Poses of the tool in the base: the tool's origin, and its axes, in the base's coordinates. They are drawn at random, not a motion.
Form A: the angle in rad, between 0 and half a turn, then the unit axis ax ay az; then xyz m.
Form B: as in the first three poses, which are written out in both.
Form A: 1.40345, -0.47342, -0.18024, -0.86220, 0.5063, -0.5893, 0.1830
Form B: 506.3, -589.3, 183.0, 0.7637, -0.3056, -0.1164, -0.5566
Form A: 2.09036, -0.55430, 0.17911, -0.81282, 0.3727, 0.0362, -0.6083
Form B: 372.7, 36.2, -608.3, 0.5017, -0.4795, 0.1549, -0.7031
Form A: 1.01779, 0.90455, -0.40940, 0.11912, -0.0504, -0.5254, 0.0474
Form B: -50.4, -525.4, 47.4, 0.8733, 0.4407, -0.1995, 0.0580
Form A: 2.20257, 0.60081, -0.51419, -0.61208, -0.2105, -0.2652, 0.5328
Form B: -210.5, -265.2, 532.8, 0.4525, 0.5358, -0.4585, -0.5458
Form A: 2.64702, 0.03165, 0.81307, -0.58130, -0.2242, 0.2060, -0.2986
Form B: -224.2, 206.0, -298.6, 0.2448, 0.0307, 0.7883, -0.5636
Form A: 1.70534, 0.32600, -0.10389, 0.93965, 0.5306, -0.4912, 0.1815
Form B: 530.6, -491.2, 181.5, 0.6580, 0.2455, -0.0782, 0.7076
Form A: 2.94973, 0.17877, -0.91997, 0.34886, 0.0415, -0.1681, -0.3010
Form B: 41.5, -168.1, -301.0, 0.0958, 0.1779, -0.9157, 0.3473
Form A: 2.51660, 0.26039, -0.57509, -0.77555, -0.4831, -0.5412, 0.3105
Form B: -483.1, -541.2, 310.5, 0.3074, 0.2478, -0.5472, -0.7380
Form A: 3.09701, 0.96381, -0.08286, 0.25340, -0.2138, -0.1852, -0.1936
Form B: -213.8, -185.2, -193.6, 0.0223, 0.9636, -0.0828, 0.2533
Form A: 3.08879, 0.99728, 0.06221, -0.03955, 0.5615, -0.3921, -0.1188
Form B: 561.5, -392.1, -118.8, 0.0264, 0.9969, 0.0622, -0.0395
